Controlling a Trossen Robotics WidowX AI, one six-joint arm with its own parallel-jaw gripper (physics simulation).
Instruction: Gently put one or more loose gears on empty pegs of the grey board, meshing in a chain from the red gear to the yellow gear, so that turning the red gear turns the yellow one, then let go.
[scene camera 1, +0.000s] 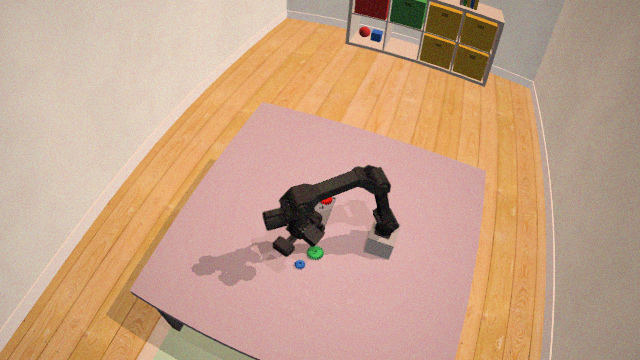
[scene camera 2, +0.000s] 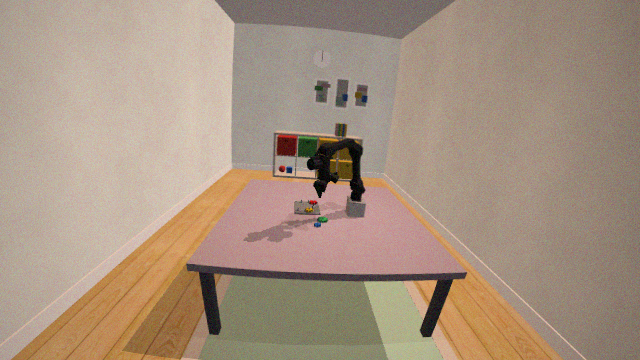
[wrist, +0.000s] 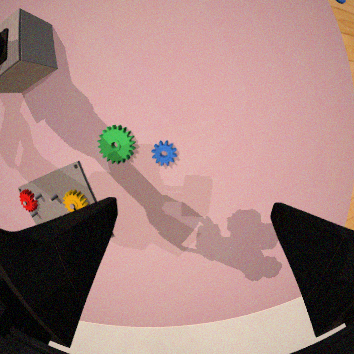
Observation:
My gripper is open, holding nothing. Also in view: a green gear. Also in view: a grey board.
My gripper also shows in the wrist view.

